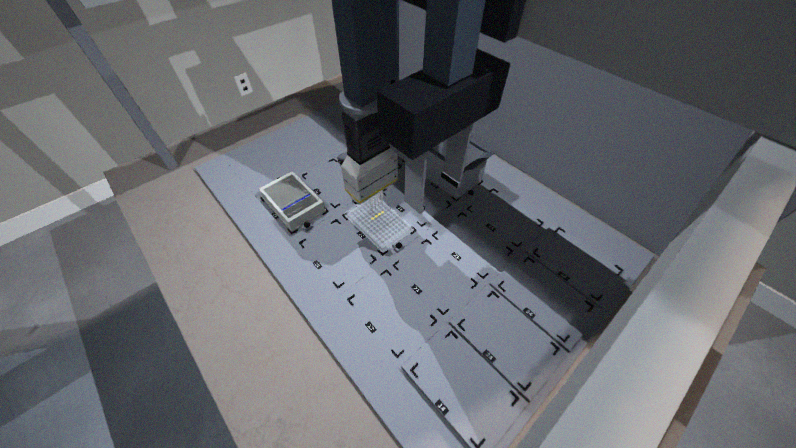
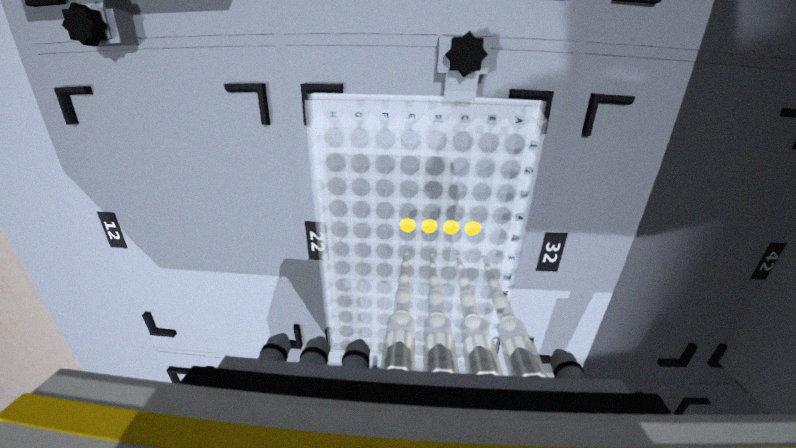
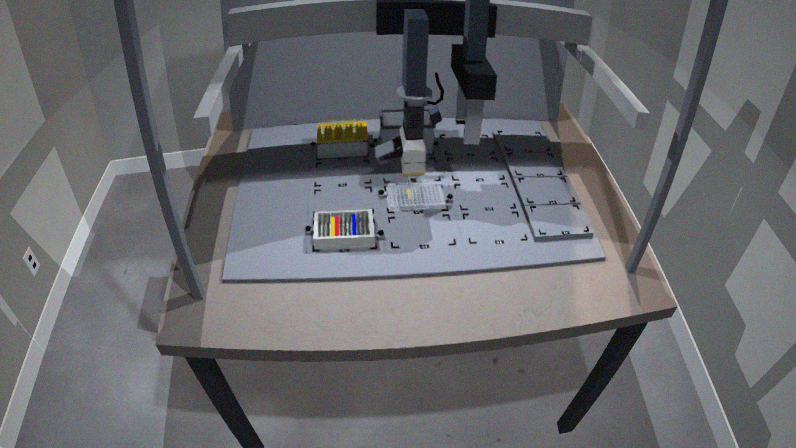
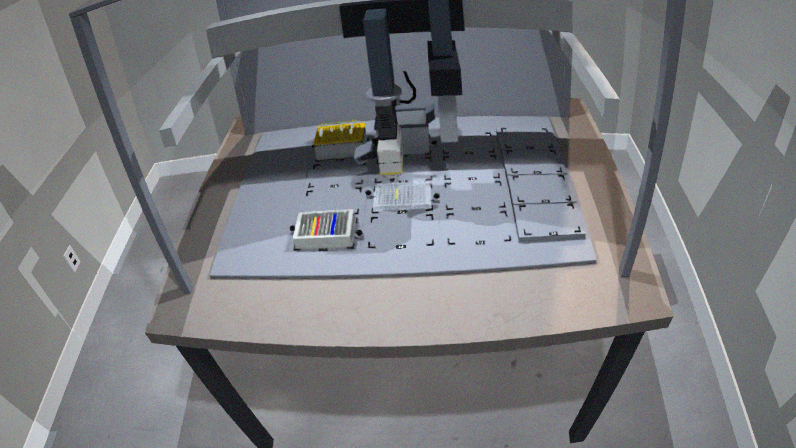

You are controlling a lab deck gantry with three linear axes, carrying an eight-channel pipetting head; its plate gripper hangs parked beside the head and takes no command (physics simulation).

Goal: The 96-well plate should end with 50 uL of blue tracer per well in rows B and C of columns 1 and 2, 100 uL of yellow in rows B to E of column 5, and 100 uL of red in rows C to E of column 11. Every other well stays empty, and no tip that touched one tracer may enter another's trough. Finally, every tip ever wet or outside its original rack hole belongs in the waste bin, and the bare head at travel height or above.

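The 96-well plate (image 1: 389, 232) (image 2: 316, 166) (image 3: 427, 201) (image 4: 413, 201) shows yellow in rows B to E of column 5. No blue shows in columns 1 and 2; column 11 is partly hidden by tips. The pipetting head (image 1: 370, 179) (image 3: 413, 155) (image 4: 389, 155) is over the plate with four clear tips (image 2: 437, 328), which show no colour; its other four nozzles are bare. The trough block (image 1: 311, 214) (image 3: 344, 242) (image 4: 324, 242) holds yellow, red and blue strips. The yellow tip rack (image 3: 342, 133) (image 4: 339, 135) stands at the back left. The parked plate gripper (image 1: 435, 194) hangs open and empty.
The grey waste bin (image 4: 414, 137) (image 3: 391, 117) stands behind the head, right of the tip rack. Black clamp knobs (image 2: 466, 53) (image 1: 398, 245) stand by the plate. Raised panels (image 3: 557, 219) (image 4: 545, 222) lie at the deck's right.
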